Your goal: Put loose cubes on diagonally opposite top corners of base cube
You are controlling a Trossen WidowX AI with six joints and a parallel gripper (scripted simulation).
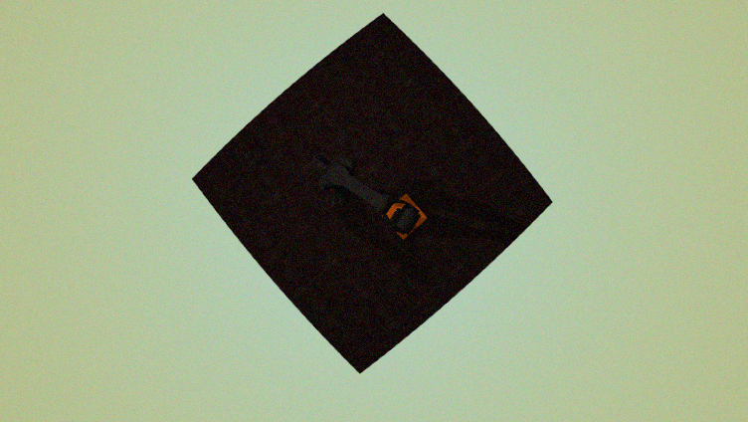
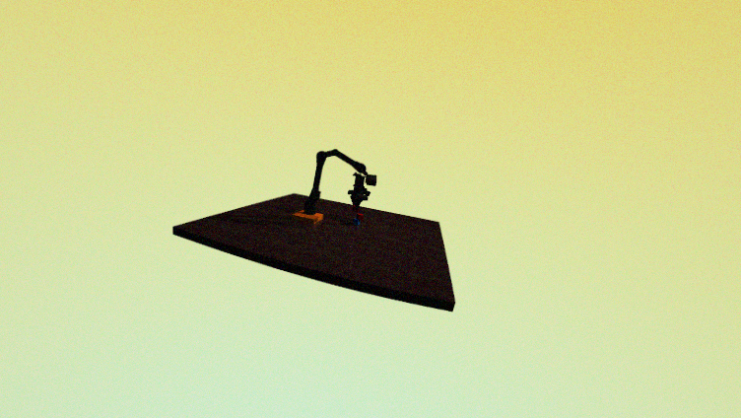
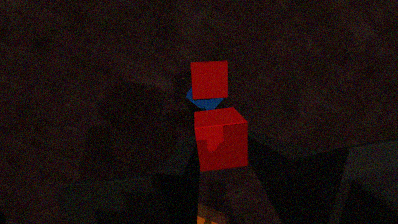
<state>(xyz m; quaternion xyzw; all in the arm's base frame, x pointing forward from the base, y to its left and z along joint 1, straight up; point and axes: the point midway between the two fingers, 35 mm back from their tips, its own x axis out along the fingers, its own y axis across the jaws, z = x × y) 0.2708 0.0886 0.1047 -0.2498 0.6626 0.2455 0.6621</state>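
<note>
The blue cube is 80 mm below my gripper tip, 10 mm to the left of it and 10 mm ahead of it.
</note>
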